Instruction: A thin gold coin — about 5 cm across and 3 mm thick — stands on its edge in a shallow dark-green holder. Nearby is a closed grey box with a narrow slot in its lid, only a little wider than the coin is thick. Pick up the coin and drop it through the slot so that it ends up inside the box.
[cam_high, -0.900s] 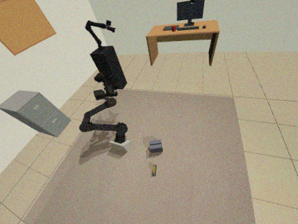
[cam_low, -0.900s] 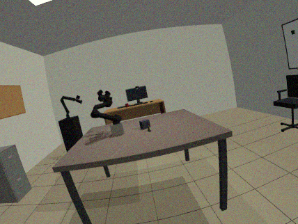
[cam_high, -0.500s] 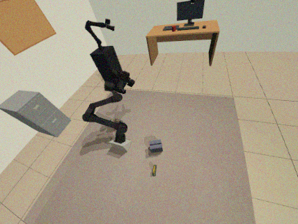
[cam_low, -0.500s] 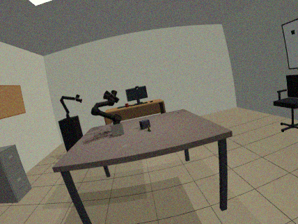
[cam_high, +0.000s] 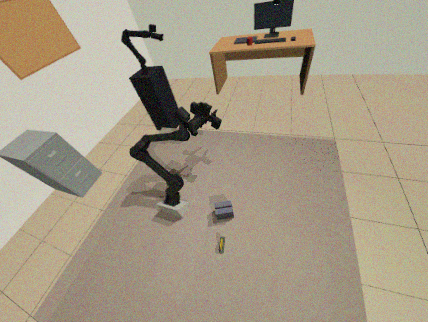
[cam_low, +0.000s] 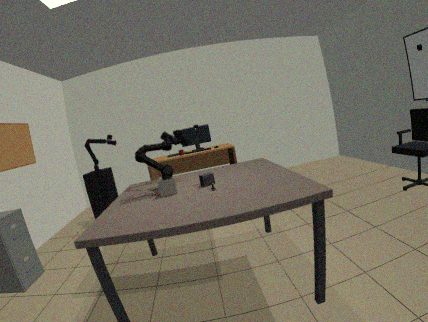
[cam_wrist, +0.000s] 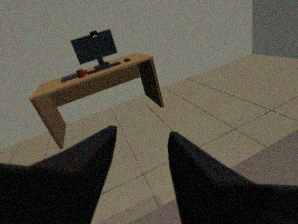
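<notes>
The thin gold coin is 19 cm ahead of my gripper tip, 59 cm to the right of it and 30 cm below it.
</notes>
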